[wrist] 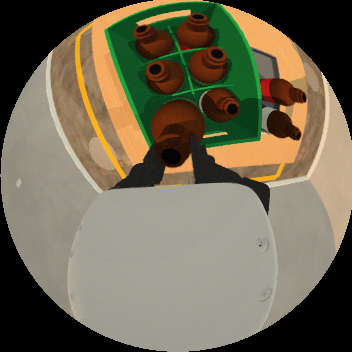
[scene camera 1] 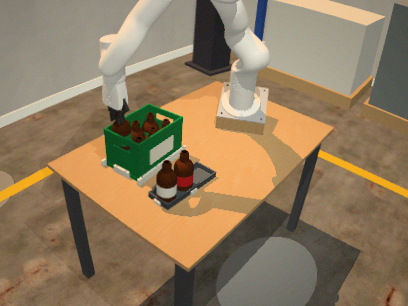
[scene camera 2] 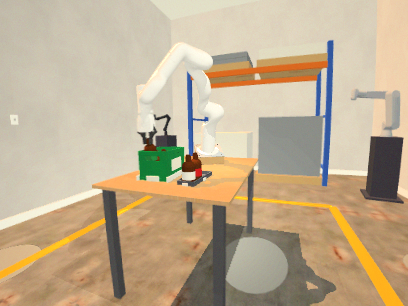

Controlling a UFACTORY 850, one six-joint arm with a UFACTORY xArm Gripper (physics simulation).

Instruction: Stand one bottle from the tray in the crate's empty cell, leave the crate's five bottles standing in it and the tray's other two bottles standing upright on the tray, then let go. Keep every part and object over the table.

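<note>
My gripper (scene camera 1: 119, 116) (scene camera 2: 148, 140) (wrist: 177, 148) is shut on the neck of a brown bottle (scene camera 1: 121, 128) (scene camera 2: 150, 148) (wrist: 178, 122). That bottle is in the corner cell of the green crate (scene camera 1: 120, 158) (scene camera 2: 149, 167) (wrist: 254, 100), its shoulder near rim height; its base is hidden. Several other brown bottles stand in the crate's other cells, as the wrist view shows. On the dark tray (scene camera 1: 205, 176) (scene camera 2: 207, 175) (wrist: 269, 56) two bottles stand upright and apart from the gripper: a white-labelled one (scene camera 1: 166, 180) (scene camera 2: 188, 169) (wrist: 280, 125) and a red-labelled one (scene camera 1: 184, 171) (scene camera 2: 198, 165) (wrist: 282, 92).
The crate and tray are on the wooden table (scene camera 1: 225, 165) (scene camera 2: 150, 186). The crate wall (scene camera 1: 113, 146) rises close around the held bottle. The arm's base block (scene camera 1: 240, 124) is at the table's back. Pale strips (scene camera 1: 145, 177) edge the crate's foot.
</note>
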